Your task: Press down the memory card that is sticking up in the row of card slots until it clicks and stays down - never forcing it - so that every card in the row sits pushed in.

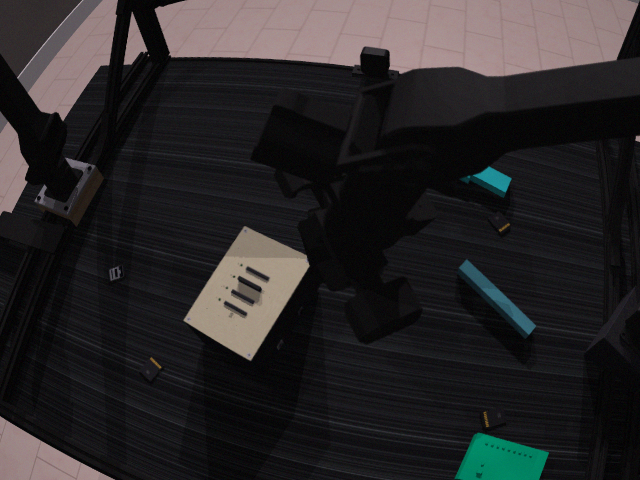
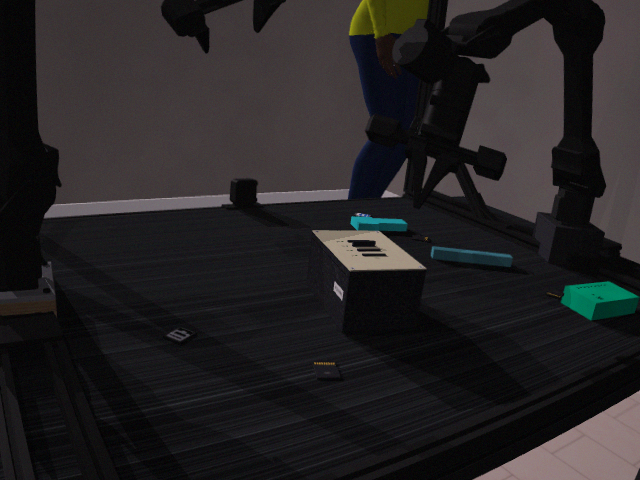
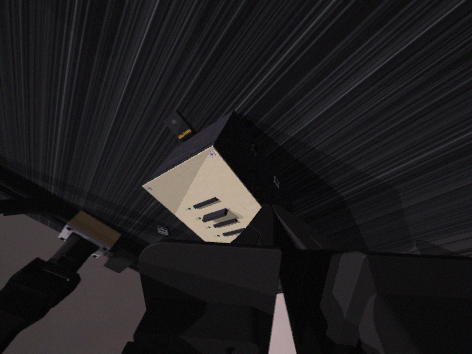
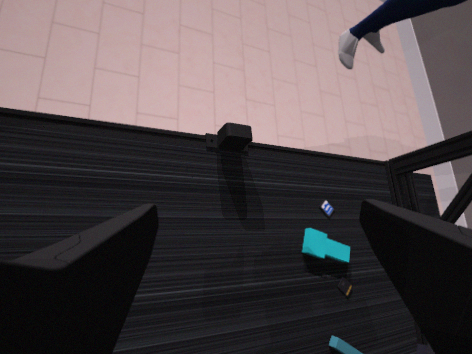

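Pixels of known places: left gripper, fingertip midpoint: (image 1: 318, 280) (image 2: 416, 208) (image 3: 270, 211); right gripper, fingertip midpoint: (image 2: 231, 41) (image 4: 259, 212); left arm's base at its link origin: (image 2: 570, 221); right arm's base at its link origin: (image 1: 63, 183) (image 2: 9, 279) (image 3: 83, 243).
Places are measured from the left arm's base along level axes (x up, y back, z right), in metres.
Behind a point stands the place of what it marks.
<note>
A black box with a beige top (image 1: 218, 305) @[x 0.011, y -0.420, z -0.352 m] (image 2: 390, 262) @[x 0.011, y -0.386, z -0.358 m] (image 3: 175, 182) @[x 0.011, y -0.439, z -0.264 m] holds a row of card slots. One memory card (image 1: 250, 285) @[x 0.017, y -0.411, z -0.308 m] (image 2: 364, 243) @[x 0.015, y -0.414, z -0.309 m] (image 3: 215, 214) @[x 0.015, y -0.412, z -0.305 m] stands higher than the others and casts a shadow. The other cards (image 1: 235, 309) @[x 0.013, y -0.402, z -0.340 m] (image 3: 233, 232) @[x 0.012, y -0.404, z -0.338 m] sit flush. My left gripper (image 1: 330, 278) @[x 0.055, y -0.347, z -0.259 m] (image 3: 270, 211) @[x 0.055, y -0.347, z -0.259 m] is shut and empty. It hangs above the table beside the box's right edge and touches nothing. My right gripper (image 2: 228, 24) @[x 0.244, y -0.629, z -0.108 m] (image 4: 259, 212) @[x 0.244, y -0.629, z -0.108 m] is open and empty, high up and far from the box.
Teal blocks (image 1: 491, 181) @[x -0.054, y -0.327, z 0.050 m] (image 1: 496, 297) @[x -0.051, y -0.208, z -0.089 m] (image 2: 379, 224) @[x -0.056, y -0.354, z 0.036 m] (image 2: 471, 256) @[x -0.057, y -0.210, z -0.095 m] lie right of the box. Loose cards (image 1: 151, 369) @[x -0.066, y -0.451, z -0.482 m] (image 2: 327, 369) @[x -0.066, y -0.451, z -0.482 m] (image 1: 500, 223) @[x -0.066, y -0.277, z 0.010 m] lie about. A green board (image 1: 501, 459) @[x -0.041, y -0.051, z -0.244 m] sits at the front right, a black clamp block (image 1: 374, 59) @[x -0.023, y -0.608, z 0.094 m] (image 2: 243, 190) @[x -0.032, y -0.615, z 0.088 m] (image 4: 234, 135) @[x -0.013, y -0.621, z 0.089 m] at the far edge.
</note>
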